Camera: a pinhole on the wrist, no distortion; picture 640 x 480 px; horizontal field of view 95.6 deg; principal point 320.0 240.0 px. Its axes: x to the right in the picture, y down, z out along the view. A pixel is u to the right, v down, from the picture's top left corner.
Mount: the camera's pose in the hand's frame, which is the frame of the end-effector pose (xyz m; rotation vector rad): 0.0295 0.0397 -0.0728 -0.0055 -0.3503 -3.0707
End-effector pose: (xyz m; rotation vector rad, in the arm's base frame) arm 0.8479 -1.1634 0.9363 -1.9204 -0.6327 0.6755
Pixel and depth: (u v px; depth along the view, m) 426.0 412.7 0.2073
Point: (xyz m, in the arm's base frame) 0.7054 -1.0783 0.9182
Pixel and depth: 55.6 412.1 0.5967
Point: 0.8452 -0.3464 0.7358
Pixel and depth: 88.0 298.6 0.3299
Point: 0.8871 -0.8262 0.7260
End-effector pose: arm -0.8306 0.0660 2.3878 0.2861 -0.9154 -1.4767
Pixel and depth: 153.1 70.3 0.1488
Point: -0.7655 0.0042 2.5697
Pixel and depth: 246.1 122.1 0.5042
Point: -0.8436 0.1117 2.9224
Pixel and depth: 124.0 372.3 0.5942
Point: -1.3298 -0.1503 2.8594
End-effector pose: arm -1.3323 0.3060 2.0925 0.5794 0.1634 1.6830
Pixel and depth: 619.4 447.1 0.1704
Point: -1.2204 0.1561 2.1377
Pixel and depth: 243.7 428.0 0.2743
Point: -1.1744 0.3754 2.2964
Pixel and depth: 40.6 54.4 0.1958
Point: -1.5003 0.4449 2.3184
